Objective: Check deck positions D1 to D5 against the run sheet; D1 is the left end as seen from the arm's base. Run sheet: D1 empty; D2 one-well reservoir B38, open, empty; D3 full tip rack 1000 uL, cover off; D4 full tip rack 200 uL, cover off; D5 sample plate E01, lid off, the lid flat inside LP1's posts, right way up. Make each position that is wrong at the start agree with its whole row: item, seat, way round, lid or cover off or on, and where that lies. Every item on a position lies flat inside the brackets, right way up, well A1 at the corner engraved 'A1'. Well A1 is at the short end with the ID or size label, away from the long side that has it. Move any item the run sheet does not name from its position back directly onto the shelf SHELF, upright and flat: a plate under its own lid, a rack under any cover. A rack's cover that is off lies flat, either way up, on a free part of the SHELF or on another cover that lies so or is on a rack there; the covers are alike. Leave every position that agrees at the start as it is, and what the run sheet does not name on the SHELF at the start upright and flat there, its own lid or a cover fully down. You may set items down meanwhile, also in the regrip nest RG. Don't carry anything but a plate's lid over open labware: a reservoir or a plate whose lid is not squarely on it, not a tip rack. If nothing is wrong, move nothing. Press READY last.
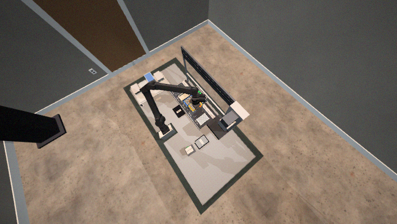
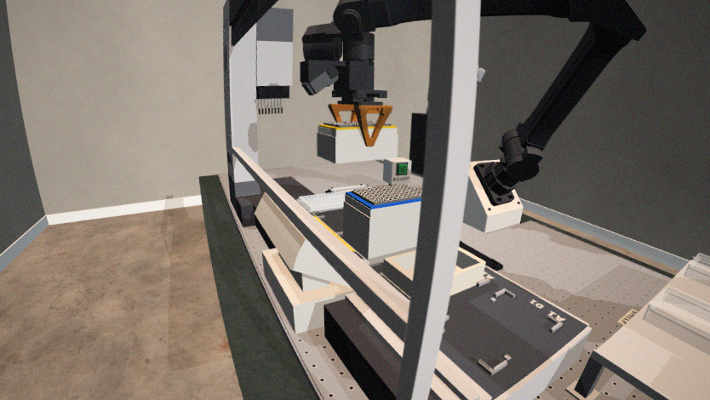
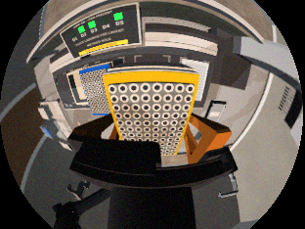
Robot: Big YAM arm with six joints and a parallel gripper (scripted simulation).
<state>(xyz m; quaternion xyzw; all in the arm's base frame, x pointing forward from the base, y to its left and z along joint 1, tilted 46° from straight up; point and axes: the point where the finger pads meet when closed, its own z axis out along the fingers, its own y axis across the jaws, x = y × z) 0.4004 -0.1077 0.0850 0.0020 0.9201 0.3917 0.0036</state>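
The blue-rimmed tip rack lies 12 cm to the left of my hand and 10 cm below it. The rest, counted from my hand: white sample plate: 16 cm below, 13 cm to the right; then frame bar: 19 cm ahead, 7 cm to the left, 5 cm below; then yellow-rimmed tip rack: 1 cm to the right, 1 cm behind, 1 cm above.
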